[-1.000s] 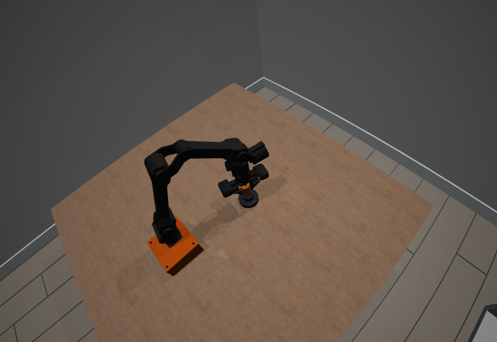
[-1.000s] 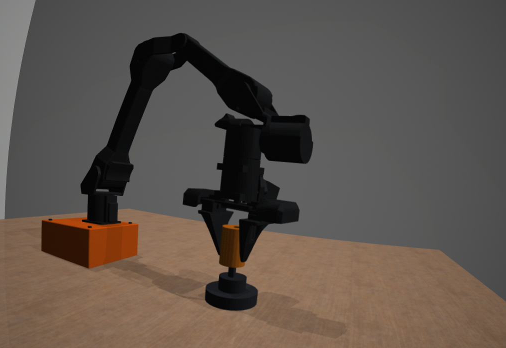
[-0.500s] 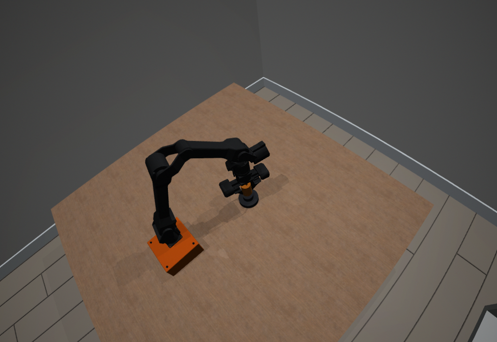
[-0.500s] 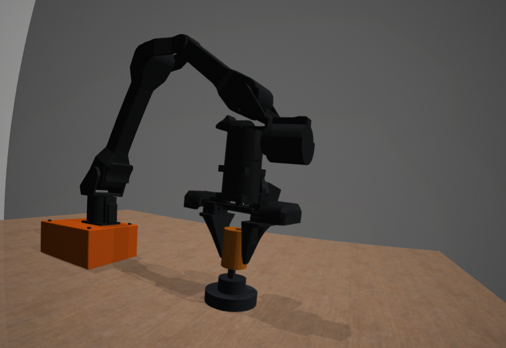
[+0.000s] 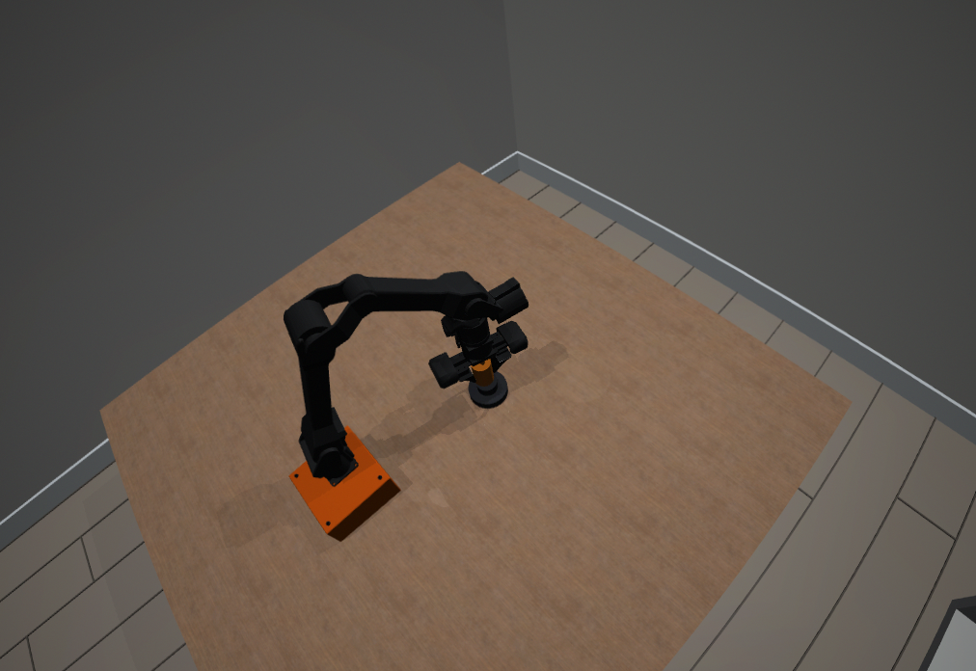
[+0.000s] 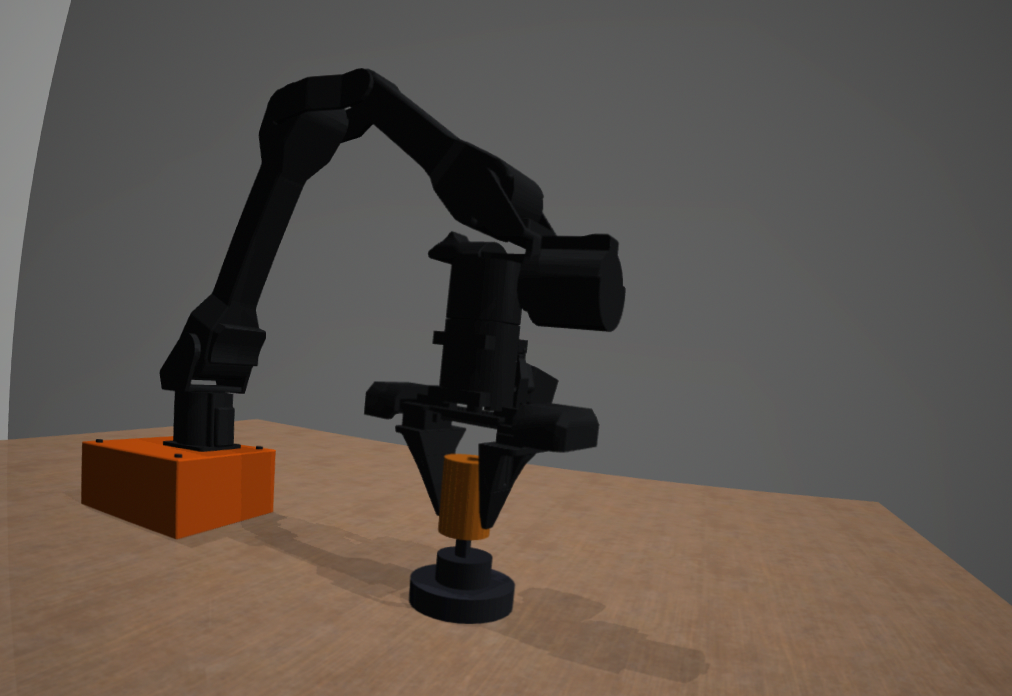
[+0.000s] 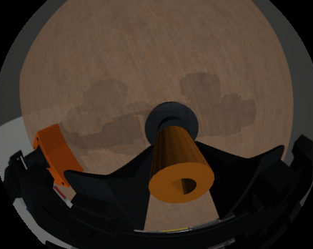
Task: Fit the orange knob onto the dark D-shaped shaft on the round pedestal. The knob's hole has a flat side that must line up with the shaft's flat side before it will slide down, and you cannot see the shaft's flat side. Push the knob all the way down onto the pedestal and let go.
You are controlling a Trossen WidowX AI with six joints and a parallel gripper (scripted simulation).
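My gripper tip is 2 cm below the orange knob. From my gripper tip the other things lie so: pedestal: 4 cm below.
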